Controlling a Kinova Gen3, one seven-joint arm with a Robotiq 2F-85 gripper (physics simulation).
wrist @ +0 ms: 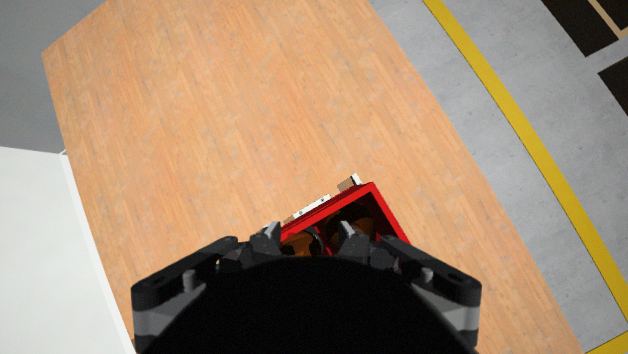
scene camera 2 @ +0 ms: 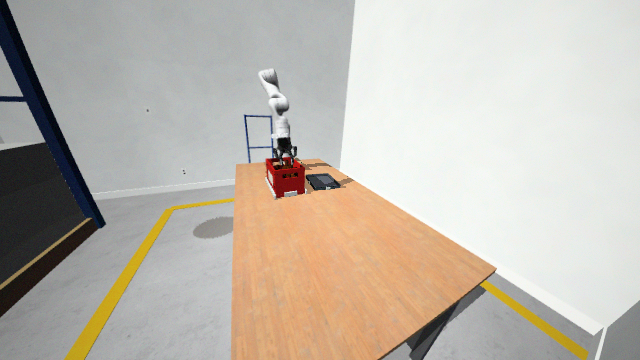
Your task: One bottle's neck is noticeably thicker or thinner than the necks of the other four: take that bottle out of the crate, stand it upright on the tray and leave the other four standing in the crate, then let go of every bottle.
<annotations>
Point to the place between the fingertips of my gripper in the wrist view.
At 309,231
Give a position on a bottle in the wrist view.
307,242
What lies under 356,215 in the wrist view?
A bottle.
</annotations>
